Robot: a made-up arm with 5 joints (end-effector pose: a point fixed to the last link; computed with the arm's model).
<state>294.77 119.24 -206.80 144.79 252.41</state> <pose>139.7 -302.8 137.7 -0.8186 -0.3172 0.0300 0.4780</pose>
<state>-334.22 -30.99 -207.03 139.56 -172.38</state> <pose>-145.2 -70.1 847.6 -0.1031 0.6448 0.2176 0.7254</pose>
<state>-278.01 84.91 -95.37 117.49 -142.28</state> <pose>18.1 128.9 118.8 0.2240 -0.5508 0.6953 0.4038</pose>
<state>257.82 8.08 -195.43 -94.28 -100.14</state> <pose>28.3 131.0 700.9 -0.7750 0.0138 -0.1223 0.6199</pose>
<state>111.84 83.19 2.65 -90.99 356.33</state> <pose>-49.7 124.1 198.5 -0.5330 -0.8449 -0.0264 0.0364</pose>
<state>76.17 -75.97 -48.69 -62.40 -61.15</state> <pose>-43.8 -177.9 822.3 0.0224 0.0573 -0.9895 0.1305</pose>
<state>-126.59 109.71 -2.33 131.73 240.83</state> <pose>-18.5 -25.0 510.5 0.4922 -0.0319 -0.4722 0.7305</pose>
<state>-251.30 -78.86 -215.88 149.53 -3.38</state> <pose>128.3 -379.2 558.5 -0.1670 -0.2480 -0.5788 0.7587</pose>
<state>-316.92 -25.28 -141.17 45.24 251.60</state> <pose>11.7 10.9 1049.9 0.1209 0.4757 0.7335 0.4702</pose>
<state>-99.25 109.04 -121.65 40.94 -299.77</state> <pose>-52.2 -320.3 -87.9 -0.1727 0.9541 0.2307 0.0817</pose>
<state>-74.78 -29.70 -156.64 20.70 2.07</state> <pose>-59.4 218.3 1028.4 0.0979 -0.0777 0.7990 0.5881</pose>
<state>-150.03 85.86 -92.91 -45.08 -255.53</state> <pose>-427.3 -246.4 180.7 -0.5437 -0.7150 0.4051 0.1701</pose>
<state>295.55 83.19 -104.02 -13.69 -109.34</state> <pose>230.6 -482.5 157.0 0.8826 0.3646 0.0161 0.2963</pose>
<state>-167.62 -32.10 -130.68 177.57 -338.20</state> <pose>-13.4 -3.0 680.3 0.0814 0.9883 0.0378 0.1230</pose>
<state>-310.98 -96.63 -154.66 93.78 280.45</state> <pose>-330.0 -379.9 649.3 0.0846 0.1757 0.9462 0.2582</pose>
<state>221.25 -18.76 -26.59 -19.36 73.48</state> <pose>-266.6 -233.8 563.1 -0.2345 -0.8116 0.4507 0.2886</pose>
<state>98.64 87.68 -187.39 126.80 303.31</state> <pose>-70.6 464.6 287.5 0.2077 0.9497 -0.2187 0.0838</pose>
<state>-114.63 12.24 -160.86 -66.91 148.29</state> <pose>11.1 24.2 900.5 -0.2020 -0.2287 -0.9115 0.2757</pose>
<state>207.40 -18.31 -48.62 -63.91 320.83</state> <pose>-208.7 -108.2 791.9 0.2283 -0.3477 -0.0932 0.9046</pose>
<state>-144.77 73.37 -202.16 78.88 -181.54</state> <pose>-456.4 -322.3 619.5 0.8604 0.2860 -0.4038 0.1223</pose>
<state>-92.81 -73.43 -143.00 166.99 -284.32</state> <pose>8.7 177.4 666.3 0.0911 -0.9038 0.4135 0.0623</pose>
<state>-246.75 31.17 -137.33 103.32 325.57</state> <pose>-188.5 438.7 552.3 -0.2782 -0.9602 -0.0191 0.0157</pose>
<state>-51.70 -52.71 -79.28 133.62 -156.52</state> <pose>62.1 -78.7 619.1 -0.6099 -0.7923 -0.0035 0.0138</pose>
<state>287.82 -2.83 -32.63 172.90 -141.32</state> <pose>3.2 -9.9 520.0 -0.2988 -0.2059 -0.2685 0.8923</pose>
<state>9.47 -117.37 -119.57 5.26 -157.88</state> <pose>-615.1 -102.6 439.5 -0.0480 -0.4332 0.2450 0.8660</pose>
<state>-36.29 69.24 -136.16 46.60 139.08</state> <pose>492.7 -361.8 318.0 -0.0398 0.9835 -0.1101 0.1378</pose>
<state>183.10 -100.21 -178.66 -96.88 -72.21</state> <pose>279.0 15.1 224.1 0.6051 -0.7842 -0.0777 0.1128</pose>
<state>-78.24 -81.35 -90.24 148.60 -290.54</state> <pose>-11.5 55.4 631.8 0.2726 -0.9413 0.1987 0.0153</pose>
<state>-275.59 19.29 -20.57 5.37 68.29</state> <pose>26.8 274.2 229.2 0.9895 0.1401 -0.0084 0.0347</pose>
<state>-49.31 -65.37 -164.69 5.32 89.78</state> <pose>-377.9 439.4 680.3 0.1330 -0.3566 -0.8677 0.3198</pose>
